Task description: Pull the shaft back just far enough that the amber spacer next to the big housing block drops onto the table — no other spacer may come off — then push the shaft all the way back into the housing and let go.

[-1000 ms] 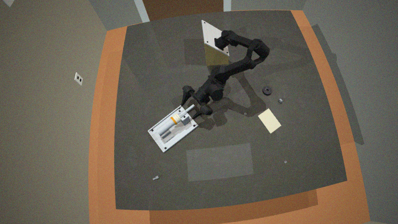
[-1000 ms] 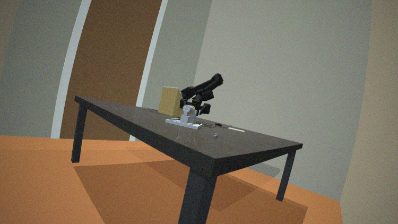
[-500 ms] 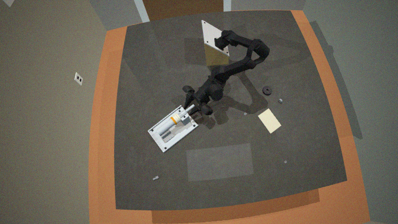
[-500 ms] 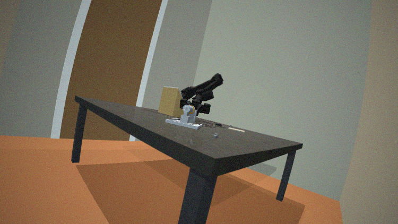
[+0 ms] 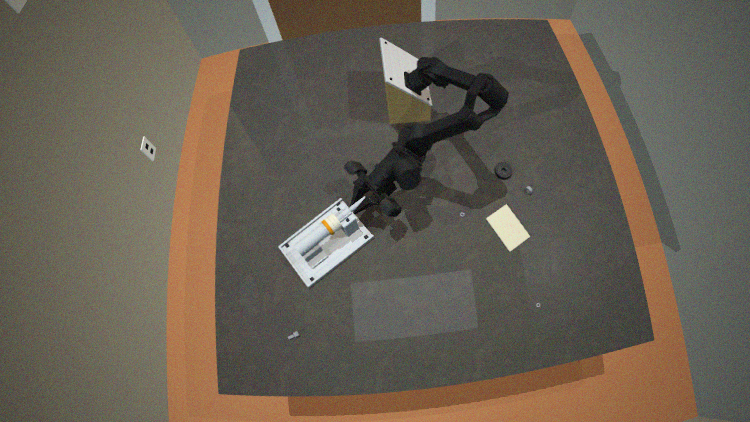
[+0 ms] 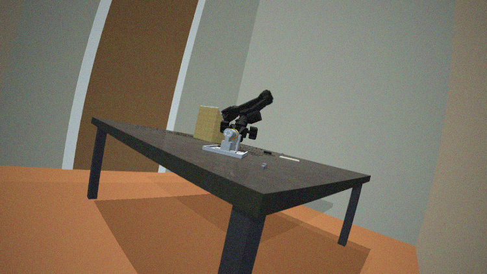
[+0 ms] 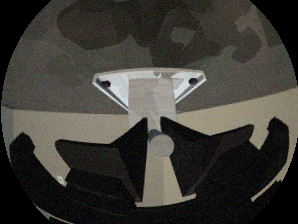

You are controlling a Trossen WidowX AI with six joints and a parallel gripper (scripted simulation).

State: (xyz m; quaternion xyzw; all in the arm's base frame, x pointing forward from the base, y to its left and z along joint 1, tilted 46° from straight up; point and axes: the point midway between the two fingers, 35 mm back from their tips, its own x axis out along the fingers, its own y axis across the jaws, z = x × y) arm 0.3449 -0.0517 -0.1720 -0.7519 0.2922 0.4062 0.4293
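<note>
Now: the small amber spacer 5 cm ahead of my gripper tip, 6 cm to the right of it and 2 cm above it. The rest, counted from my gripper tip: white baseplate 7 cm ahead, 9 cm to the right, 1 cm below; then small bolt 33 cm ahead, 17 cm to the right, 6 cm below; then pale shaft 2 cm ahead, 3 cm to the right, 2 cm above.
</note>
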